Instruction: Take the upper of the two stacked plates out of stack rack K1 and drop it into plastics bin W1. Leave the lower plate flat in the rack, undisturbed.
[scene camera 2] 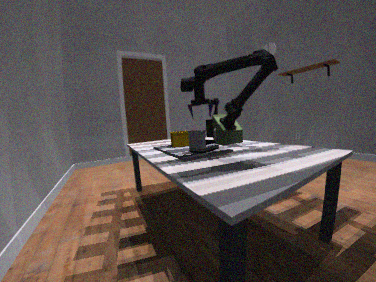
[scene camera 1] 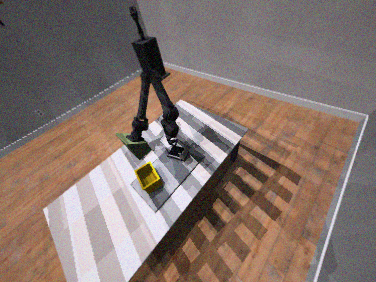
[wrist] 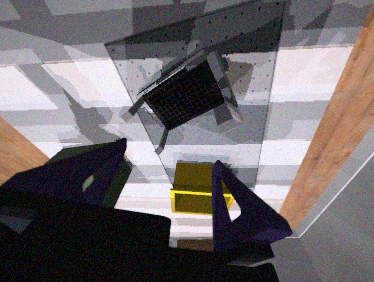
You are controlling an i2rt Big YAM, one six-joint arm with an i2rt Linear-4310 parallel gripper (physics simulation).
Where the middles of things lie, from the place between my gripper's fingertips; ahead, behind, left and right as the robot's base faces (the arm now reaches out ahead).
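You'd find the black plate (wrist: 185, 95) 14 cm below my hand and 1 cm to the left of it.
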